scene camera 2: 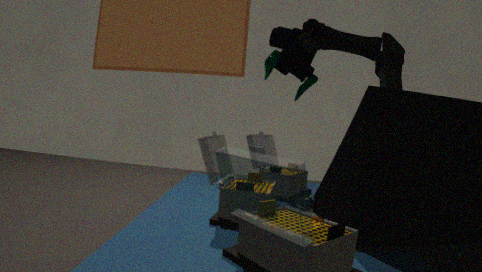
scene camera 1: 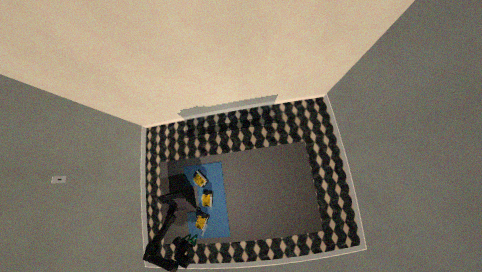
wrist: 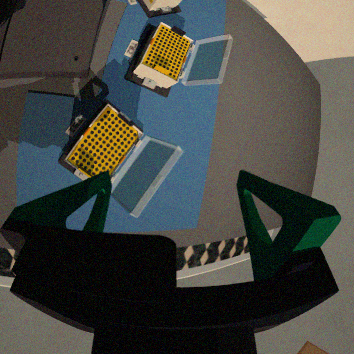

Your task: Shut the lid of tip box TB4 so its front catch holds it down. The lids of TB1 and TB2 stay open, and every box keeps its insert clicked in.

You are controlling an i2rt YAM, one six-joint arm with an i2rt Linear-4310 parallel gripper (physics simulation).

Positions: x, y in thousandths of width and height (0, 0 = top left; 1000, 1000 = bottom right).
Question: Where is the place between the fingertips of the gripper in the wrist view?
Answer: At 490, 501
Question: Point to a clear lid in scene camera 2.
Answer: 561, 711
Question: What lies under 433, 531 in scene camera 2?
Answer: A clear lid.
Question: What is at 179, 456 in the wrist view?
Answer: A box.
